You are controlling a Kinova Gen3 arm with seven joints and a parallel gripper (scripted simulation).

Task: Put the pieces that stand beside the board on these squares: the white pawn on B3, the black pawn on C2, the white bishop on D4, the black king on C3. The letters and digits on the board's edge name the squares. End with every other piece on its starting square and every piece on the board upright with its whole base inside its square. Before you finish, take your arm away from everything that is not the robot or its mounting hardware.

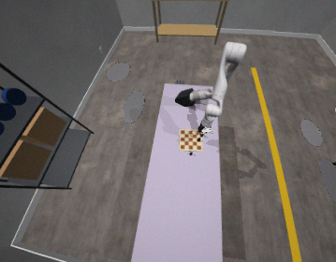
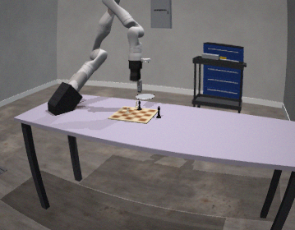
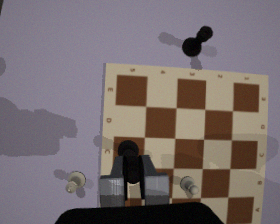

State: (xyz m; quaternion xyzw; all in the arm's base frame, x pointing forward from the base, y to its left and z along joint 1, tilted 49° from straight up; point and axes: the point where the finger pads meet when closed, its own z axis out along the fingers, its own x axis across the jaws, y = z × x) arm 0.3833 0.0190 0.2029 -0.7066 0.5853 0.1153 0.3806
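Right now my hand is 10 mm short of the chessboard, 80 mm to the left of it and 130 mm above it. The rest, counted from my hand: white pawn: 20 mm behind, 80 mm to the right, 110 mm below; white bishop: 50 mm behind, 50 mm to the left, 110 mm below; black pawn: 10 mm below.
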